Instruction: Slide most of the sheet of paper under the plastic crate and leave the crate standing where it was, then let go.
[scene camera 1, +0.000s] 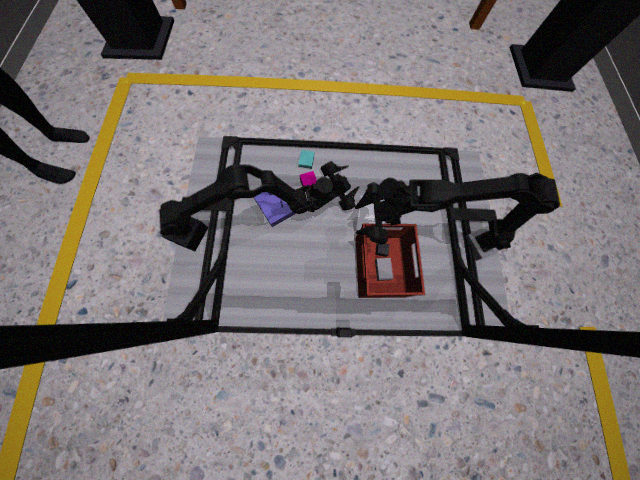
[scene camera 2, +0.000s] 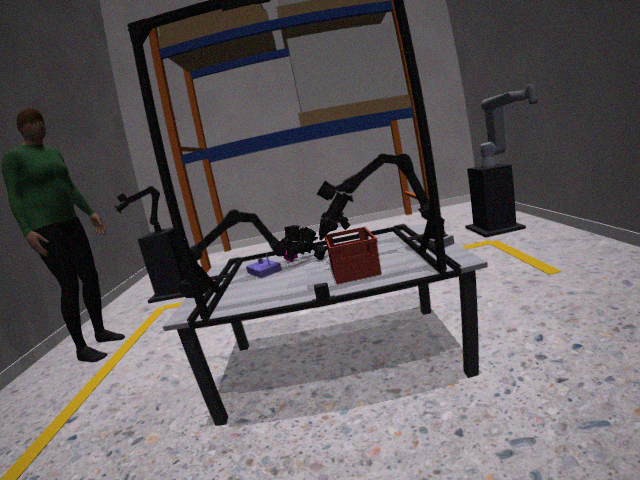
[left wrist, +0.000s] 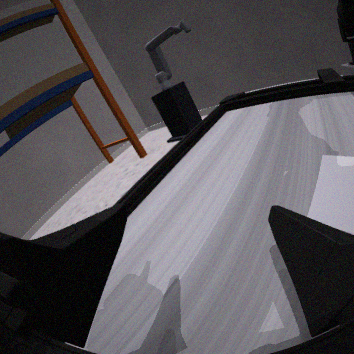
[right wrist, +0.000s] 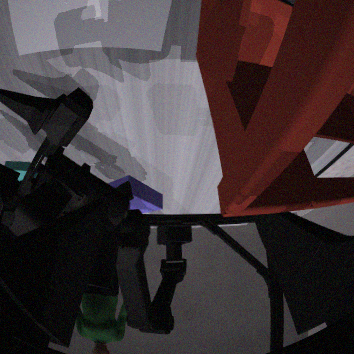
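Observation:
The red plastic crate (scene camera 1: 362, 267) (scene camera 2: 356, 257) (right wrist: 253, 88) stands upright on the right half of the grey table (scene camera 1: 280, 267) (scene camera 2: 290, 286). The white sheet of paper (scene camera 1: 361, 223) (left wrist: 333, 189) (right wrist: 28, 35) lies flat on the table just behind the crate's back left corner, partly in shadow. My right gripper (scene camera 1: 371, 213) (scene camera 2: 329, 228) is open and empty; it points down over the paper by the crate's back edge. My left gripper (scene camera 1: 347, 182) (scene camera 2: 316, 248) (left wrist: 200, 213) is open and empty, low over the table just left of the paper.
A purple box (scene camera 1: 272, 207) (scene camera 2: 263, 269) (right wrist: 144, 197) lies under the left arm. A magenta block (scene camera 1: 308, 178) and a teal block (scene camera 1: 307, 158) sit behind it. A black frame (scene camera 1: 337, 144) rings the table. A shelf rack (scene camera 2: 290, 135) stands behind.

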